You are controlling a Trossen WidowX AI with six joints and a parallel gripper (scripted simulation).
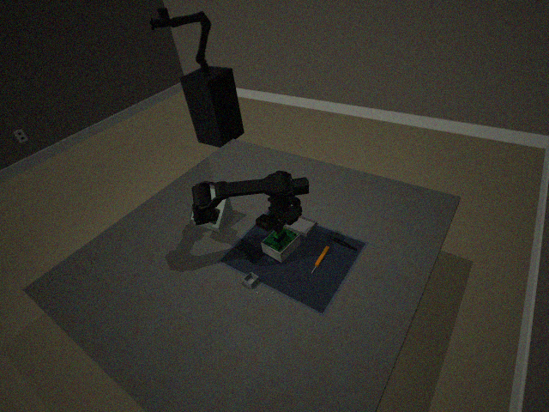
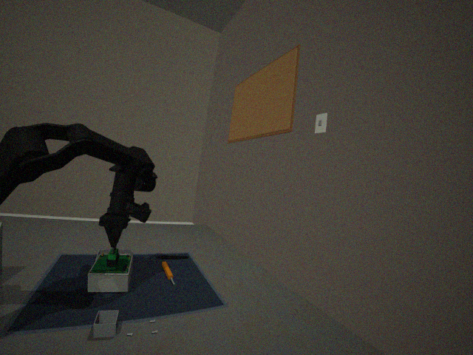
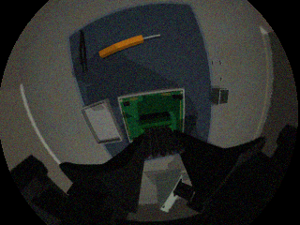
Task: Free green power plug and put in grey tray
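Right now my gripper tip is 20 mm above the green power plug. Round my gripper tip: blue mat: 110 mm below, 50 mm ahead.
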